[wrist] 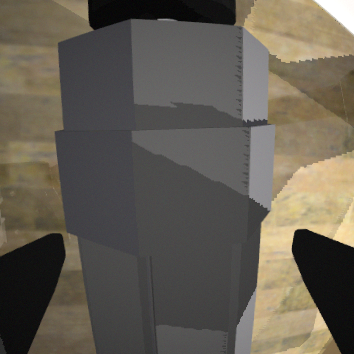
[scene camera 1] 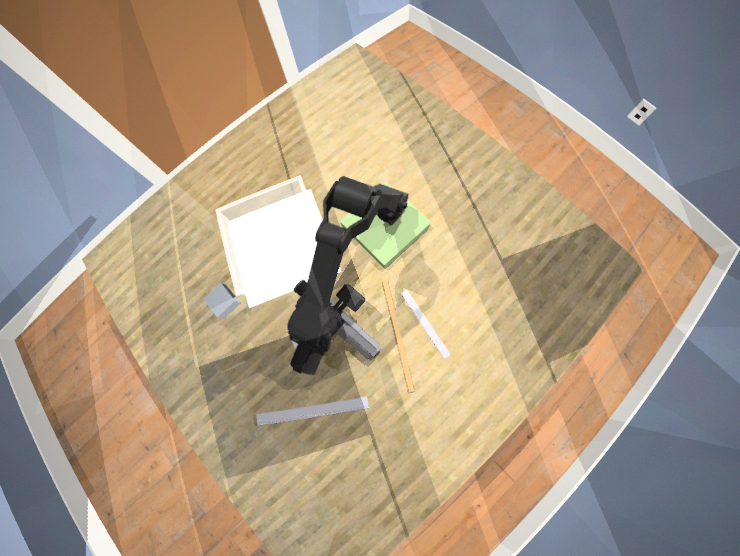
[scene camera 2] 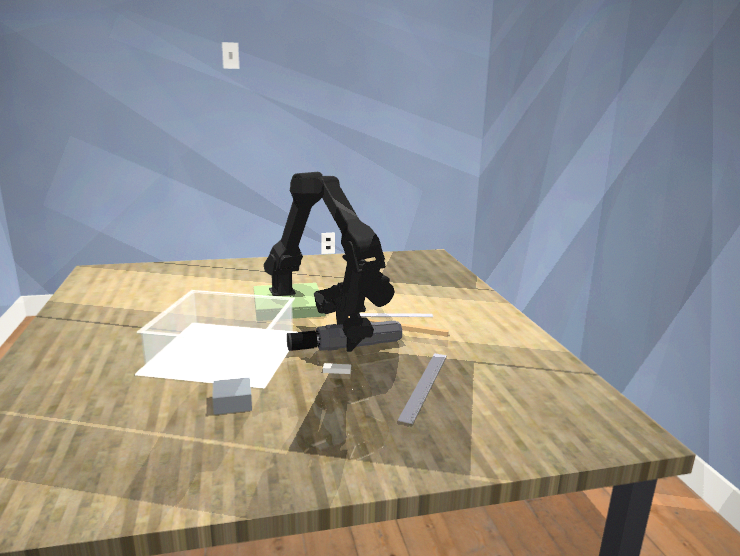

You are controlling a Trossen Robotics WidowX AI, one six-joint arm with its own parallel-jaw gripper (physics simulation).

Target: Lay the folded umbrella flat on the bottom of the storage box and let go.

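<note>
The folded umbrella is grey with a black handle. It lies on the table beside the storage box, its handle end towards the box. The storage box has pale, see-through walls and a bright white bottom; the arm hides part of it in scene camera 1. My gripper is open, with one finger on each side of the umbrella's grey body. In the wrist view a gap shows between each fingertip and the body. In scene camera 1 the arm hides the fingers.
A grey block stands near the box. A grey ruler, an orange stick and a white strip lie around the umbrella. A small white piece lies nearby. The arm's base stands on a green slab.
</note>
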